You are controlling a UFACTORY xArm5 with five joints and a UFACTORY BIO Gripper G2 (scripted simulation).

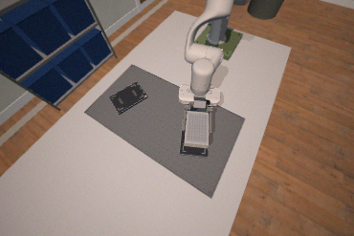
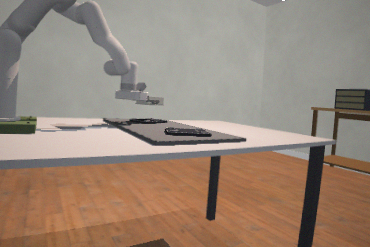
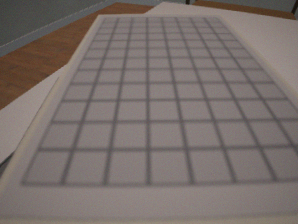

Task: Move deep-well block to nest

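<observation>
Right now my hand is 10 mm past the grey perforated mat, 180 mm to the left of it and 120 mm above it. Also, from my hand: white 96-well deep-well block (10 mm ahead).
</observation>
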